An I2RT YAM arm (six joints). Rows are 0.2 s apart.
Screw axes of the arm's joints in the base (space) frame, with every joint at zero. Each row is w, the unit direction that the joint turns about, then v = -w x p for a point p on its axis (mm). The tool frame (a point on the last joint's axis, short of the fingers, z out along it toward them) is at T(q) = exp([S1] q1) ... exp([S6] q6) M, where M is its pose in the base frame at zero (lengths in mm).
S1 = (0, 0, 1, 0.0, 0.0, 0.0)
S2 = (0, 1, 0, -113.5, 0.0, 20.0)
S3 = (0, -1, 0, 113.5, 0.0, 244.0)
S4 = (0, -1, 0, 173.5, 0.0, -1.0)
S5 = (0, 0, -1, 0.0, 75.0, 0.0)
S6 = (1, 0, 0, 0.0, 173.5, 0.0)
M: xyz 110.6 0.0 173.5 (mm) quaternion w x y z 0.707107 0 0.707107 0
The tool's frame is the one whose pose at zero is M.
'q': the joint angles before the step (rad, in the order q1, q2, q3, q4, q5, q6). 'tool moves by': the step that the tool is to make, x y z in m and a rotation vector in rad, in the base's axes. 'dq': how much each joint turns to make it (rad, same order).
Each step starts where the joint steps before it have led.
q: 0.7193, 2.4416, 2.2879, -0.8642, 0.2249, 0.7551
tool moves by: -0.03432, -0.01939, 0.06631, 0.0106, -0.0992, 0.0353
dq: 0.0191, -0.2319, -0.1579, 0.0186, 0.0388, -0.0476
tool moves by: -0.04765, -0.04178, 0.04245, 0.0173, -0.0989, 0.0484
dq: 0.0038, -0.3109, -0.3223, 0.1152, 0.0127, -0.0714
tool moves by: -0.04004, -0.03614, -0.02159, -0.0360, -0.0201, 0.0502
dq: 0.0007, -0.2231, -0.3616, 0.1468, -0.0046, -0.0660
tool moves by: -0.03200, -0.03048, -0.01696, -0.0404, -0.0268, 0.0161
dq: 0.0000, -0.1668, -0.2401, 0.0787, 0.0236, -0.0465
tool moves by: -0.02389, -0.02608, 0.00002, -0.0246, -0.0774, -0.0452
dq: -0.0011, -0.1461, -0.1423, 0.0432, 0.0810, -0.0198
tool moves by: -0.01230, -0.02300, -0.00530, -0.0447, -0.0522, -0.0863
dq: -0.0206, -0.0938, -0.0973, 0.0145, 0.0945, -0.0050
